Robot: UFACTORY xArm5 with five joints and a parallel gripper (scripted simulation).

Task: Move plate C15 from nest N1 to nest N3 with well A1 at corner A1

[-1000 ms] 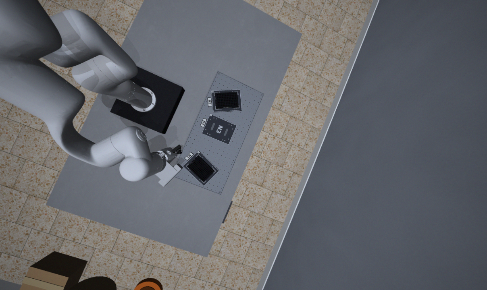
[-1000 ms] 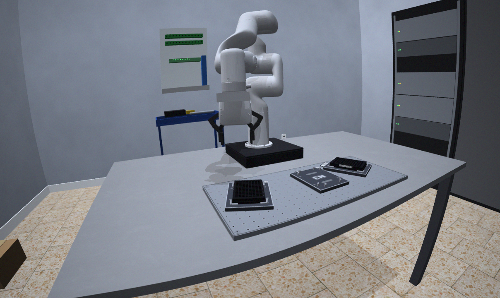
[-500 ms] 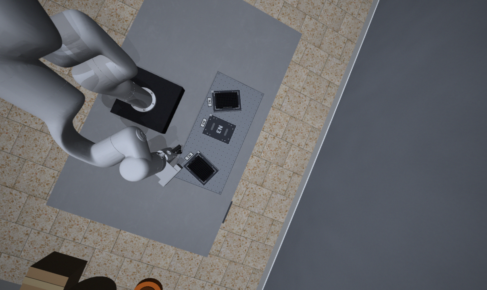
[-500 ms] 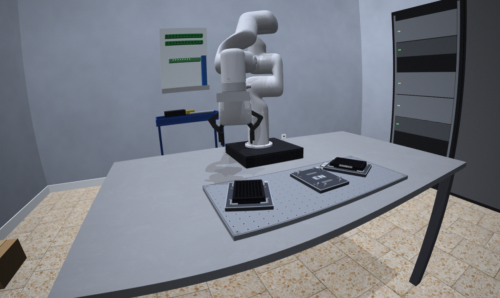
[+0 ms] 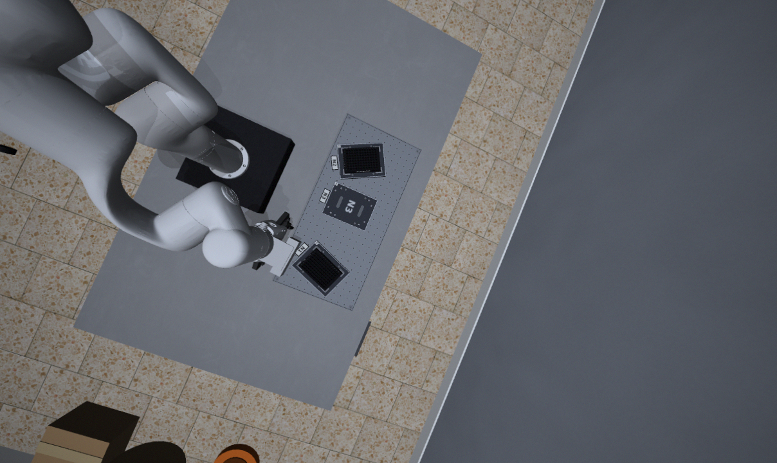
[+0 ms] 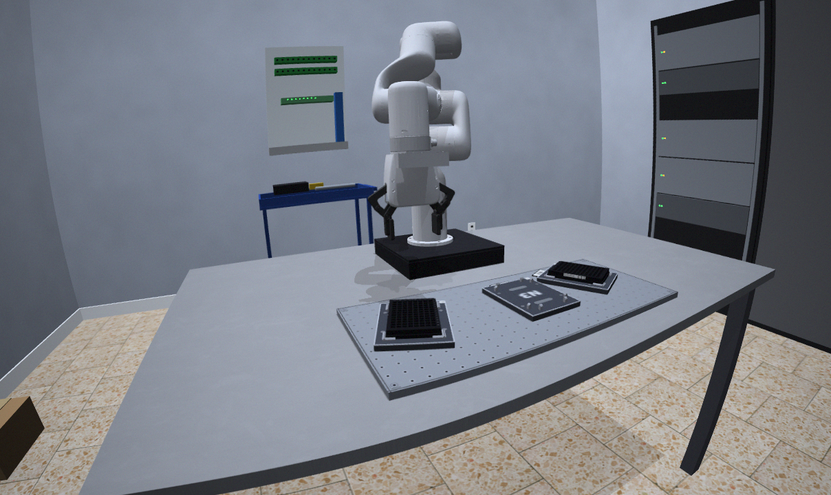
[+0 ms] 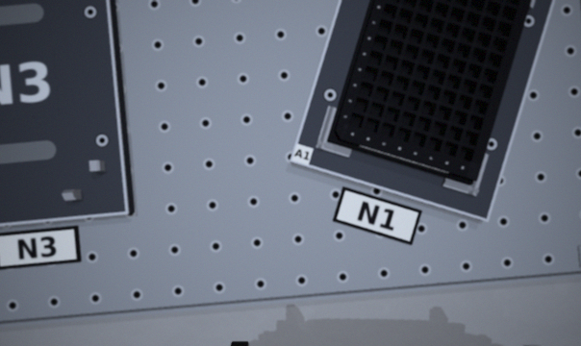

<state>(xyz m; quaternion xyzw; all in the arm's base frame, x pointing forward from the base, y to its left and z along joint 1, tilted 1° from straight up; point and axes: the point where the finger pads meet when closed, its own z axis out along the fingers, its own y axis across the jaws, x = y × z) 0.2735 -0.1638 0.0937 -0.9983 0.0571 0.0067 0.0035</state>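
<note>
The plate C15 lies 13 cm ahead of my hand, 6 cm to the right of it and 11 cm below it. The rest, counted from my hand: nest N3: 14 cm ahead, 18 cm to the left, 13 cm below.
</note>
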